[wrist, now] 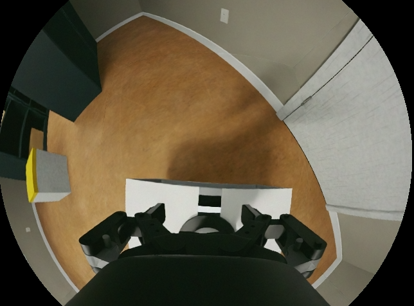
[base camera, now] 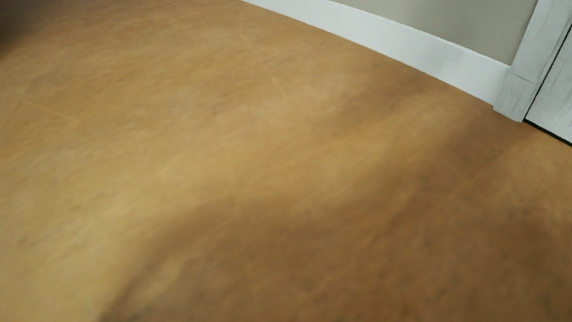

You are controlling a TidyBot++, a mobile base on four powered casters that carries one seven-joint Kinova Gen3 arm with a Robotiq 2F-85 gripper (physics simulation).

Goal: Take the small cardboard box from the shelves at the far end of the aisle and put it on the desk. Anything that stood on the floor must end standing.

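Frame: origin at the arm's base, x back, y right, z up, level; metres.
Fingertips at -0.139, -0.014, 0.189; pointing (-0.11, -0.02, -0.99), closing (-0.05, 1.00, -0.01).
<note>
A point is followed by its place in that frame, as x, y, z.
My gripper [wrist: 202, 212] is open at the bottom of the wrist view, with its two fingers wide apart above the white top of my base and no object between them. Dark furniture with open compartments [wrist: 11, 166] shows at the left edge of the wrist view. A small tan patch [wrist: 36, 137] shows at it; I cannot tell whether it is the cardboard box. The desk cannot be made out for certain in either view.
A grey bin with a yellow lid [wrist: 52, 172] is at the left, beside the dark furniture. A large dark green cabinet [wrist: 55, 75] is at the upper left. A white door [wrist: 355, 125] [base camera: 557, 95] @(-0.541, 0.498, -0.315) and a wall with white skirting [base camera: 400, 52] @(-0.826, 0.278, -0.374) are on the right.
</note>
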